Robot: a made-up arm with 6 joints.
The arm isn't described. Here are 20 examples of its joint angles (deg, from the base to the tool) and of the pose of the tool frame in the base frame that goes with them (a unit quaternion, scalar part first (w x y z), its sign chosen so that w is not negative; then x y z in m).
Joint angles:
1: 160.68 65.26 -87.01 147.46 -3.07 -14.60
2: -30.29 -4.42 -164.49 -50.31 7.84 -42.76
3: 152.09 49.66 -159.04 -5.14 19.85 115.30
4: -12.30 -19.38 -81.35 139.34 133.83 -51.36
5: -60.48 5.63 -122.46 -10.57 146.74 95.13
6: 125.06 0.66 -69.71 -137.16 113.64 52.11
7: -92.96 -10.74 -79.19 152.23 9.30 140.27
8: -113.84 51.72 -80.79 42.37 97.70 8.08
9: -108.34 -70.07 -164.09 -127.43 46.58 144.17
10: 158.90 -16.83 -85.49 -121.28 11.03 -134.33
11: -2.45 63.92 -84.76 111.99 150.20 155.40
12: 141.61 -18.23 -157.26 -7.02 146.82 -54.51
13: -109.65 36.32 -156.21 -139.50 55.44 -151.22
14: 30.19 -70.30 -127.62 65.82 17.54 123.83
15: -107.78 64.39 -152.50 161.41 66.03 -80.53
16: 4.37 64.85 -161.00 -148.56 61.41 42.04
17: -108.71 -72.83 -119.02 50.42 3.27 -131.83
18: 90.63 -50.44 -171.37 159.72 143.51 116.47
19: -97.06 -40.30 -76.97 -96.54 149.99 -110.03
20: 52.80 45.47 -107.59 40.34 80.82 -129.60
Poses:
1: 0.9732 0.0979 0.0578 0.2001 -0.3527 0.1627 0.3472
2: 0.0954 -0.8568 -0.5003 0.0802 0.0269 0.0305 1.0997
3: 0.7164 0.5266 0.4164 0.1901 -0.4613 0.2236 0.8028
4: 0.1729 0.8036 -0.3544 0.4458 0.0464 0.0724 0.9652
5: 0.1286 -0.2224 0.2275 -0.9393 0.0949 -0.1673 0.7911
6: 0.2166 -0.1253 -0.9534 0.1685 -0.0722 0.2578 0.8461
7: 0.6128 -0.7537 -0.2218 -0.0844 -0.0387 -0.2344 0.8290
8: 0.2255 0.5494 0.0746 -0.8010 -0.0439 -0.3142 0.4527
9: 0.5774 0.3465 0.5743 -0.4656 0.1300 0.5460 0.7833
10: 0.6036 0.6253 0.4694 0.1561 -0.2059 0.0675 0.8804
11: 0.0385 -0.3427 0.9158 -0.2057 0.3894 0.0967 0.5204
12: 0.0608 -0.2349 0.2002 -0.9492 -0.0250 0.0120 0.9331
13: 0.3348 0.4467 0.8220 0.1125 -0.1840 -0.3539 0.9284
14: 0.1633 0.9282 0.3310 0.0474 -0.3798 -0.2023 0.9099
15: 0.0206 -0.0927 -0.9596 -0.2650 -0.1554 -0.5127 0.7047
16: 0.2574 -0.8187 -0.4942 0.1385 0.5305 0.0050 0.7116
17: 0.0884 0.9867 -0.0655 -0.1195 0.1156 0.4079 0.8981
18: 0.3801 0.1816 -0.0591 0.9050 -0.0359 -0.4184 0.7415
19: 0.7193 0.2473 0.4453 -0.4724 -0.0975 0.1124 0.8487
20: 0.1178 0.4200 -0.0975 0.8945 0.1844 0.3987 0.5436
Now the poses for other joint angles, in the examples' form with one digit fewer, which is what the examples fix.
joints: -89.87 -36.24 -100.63 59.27 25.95 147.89
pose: 0.328 -0.760 0.335 0.451 0.011 0.008 1.017
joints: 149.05 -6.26 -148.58 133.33 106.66 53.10
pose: 0.129 -0.058 -0.714 -0.685 -0.017 -0.082 1.055
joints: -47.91 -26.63 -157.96 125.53 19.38 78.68
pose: 0.195 0.960 -0.193 -0.051 -0.136 0.140 1.085
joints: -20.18 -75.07 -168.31 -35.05 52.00 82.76
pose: 0.320 -0.379 0.860 0.120 -0.525 0.188 0.778
